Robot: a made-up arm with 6 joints.
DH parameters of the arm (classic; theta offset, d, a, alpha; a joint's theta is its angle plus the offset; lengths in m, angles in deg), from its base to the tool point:
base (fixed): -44.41 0 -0.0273 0
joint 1: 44.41 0.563 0.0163 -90
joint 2: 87.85 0 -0.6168 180
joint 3: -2.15 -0.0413 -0.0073 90
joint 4: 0 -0.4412 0.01 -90
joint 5: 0 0.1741 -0.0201 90
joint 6: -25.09 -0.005 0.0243 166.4
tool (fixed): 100.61 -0.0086 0 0
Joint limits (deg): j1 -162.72..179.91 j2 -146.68..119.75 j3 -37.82..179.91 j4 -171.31..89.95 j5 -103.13..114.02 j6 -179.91..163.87
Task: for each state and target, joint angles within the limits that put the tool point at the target. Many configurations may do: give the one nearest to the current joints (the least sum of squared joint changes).
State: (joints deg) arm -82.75 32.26 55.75 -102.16 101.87 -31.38
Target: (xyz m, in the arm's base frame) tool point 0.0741 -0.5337 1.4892
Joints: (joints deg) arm -89.57 25.84 95.22 -102.74 103.84 -21.54
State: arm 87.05 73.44 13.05 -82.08 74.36 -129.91
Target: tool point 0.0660 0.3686 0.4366
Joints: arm 74.40 69.50 -31.41 -78.95 73.84 -132.56
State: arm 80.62 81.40 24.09 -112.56 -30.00 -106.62
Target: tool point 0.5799 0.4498 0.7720
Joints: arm 31.82 36.57 15.81 -101.49 -26.34 -106.71
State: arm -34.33 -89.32 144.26 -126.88 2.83 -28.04
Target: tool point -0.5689 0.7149 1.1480
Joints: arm -43.41 -50.68 117.18 -121.10 2.00 -26.35
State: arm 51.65 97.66 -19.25 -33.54 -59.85 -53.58
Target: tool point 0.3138 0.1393 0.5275
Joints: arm 21.89 49.87 -37.82 -68.07 -59.21 -36.53
